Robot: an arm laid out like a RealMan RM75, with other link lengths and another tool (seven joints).
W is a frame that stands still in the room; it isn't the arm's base.
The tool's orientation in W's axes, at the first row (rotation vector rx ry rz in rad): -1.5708, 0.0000, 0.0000
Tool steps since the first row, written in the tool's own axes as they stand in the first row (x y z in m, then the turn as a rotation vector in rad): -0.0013, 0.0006, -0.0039, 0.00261, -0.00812, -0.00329; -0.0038, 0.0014, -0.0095, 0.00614, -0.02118, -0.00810; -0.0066, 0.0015, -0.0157, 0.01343, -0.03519, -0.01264; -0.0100, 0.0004, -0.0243, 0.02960, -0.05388, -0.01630; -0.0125, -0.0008, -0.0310, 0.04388, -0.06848, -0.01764; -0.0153, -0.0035, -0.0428, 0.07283, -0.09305, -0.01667; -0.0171, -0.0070, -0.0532, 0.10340, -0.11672, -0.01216; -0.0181, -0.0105, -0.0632, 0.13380, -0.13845, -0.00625; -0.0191, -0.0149, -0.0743, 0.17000, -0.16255, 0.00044; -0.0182, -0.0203, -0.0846, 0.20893, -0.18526, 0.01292
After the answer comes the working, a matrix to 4 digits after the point.
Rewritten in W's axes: -0.0013, -0.0039, -0.0006, 0.00261, -0.00329, 0.00812; -0.0038, -0.0095, -0.0014, 0.00614, -0.00810, 0.02118; -0.0066, -0.0157, -0.0015, 0.01343, -0.01264, 0.03519; -0.0100, -0.0243, -0.0004, 0.02960, -0.01630, 0.05388; -0.0125, -0.0310, 0.0008, 0.04388, -0.01764, 0.06848; -0.0153, -0.0428, 0.0035, 0.07283, -0.01667, 0.09305; -0.0171, -0.0532, 0.0070, 0.10340, -0.01216, 0.11672; -0.0181, -0.0632, 0.0105, 0.13380, -0.00625, 0.13845; -0.0191, -0.0743, 0.0149, 0.17000, 0.00044, 0.16255; -0.0182, -0.0846, 0.0203, 0.20893, 0.01292, 0.18526
The tool's axes in the first row as the columns of a matrix, in W's axes (rounded; the answer above uses it unrounded):
1.0000, 0.0000, 0.0000
0.0000, 0.0000, 1.0000
0.0000, -1.0000, 0.0000

